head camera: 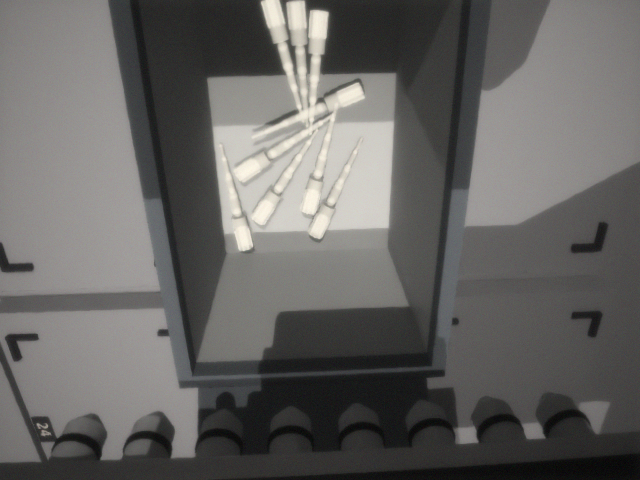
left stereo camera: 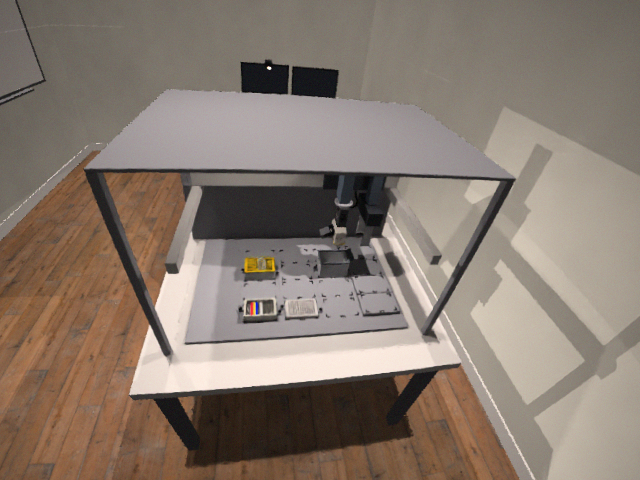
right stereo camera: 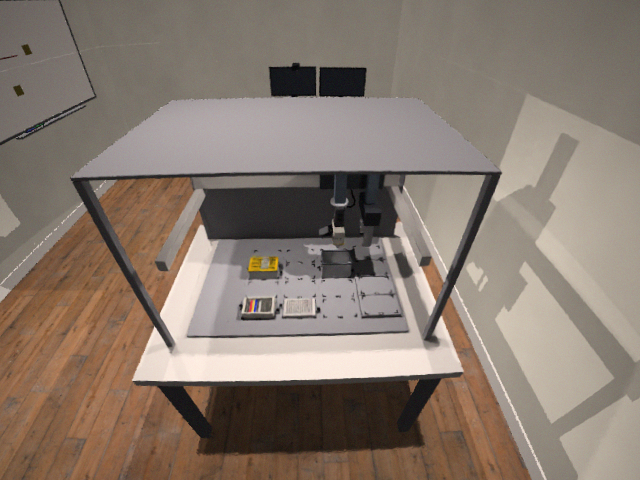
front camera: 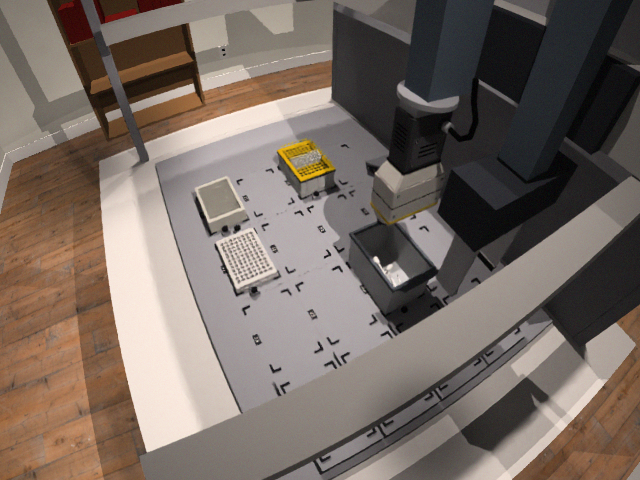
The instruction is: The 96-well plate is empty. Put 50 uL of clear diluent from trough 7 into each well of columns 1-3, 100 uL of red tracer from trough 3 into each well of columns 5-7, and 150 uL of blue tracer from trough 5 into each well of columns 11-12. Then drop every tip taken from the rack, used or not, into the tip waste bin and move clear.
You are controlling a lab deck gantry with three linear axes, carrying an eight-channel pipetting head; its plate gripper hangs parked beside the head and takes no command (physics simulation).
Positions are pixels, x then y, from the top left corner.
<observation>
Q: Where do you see a pipette tip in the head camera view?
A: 321, 220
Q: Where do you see a pipette tip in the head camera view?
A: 353, 93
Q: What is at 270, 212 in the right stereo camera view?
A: A back panel.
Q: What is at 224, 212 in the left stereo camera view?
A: A back panel.
</observation>
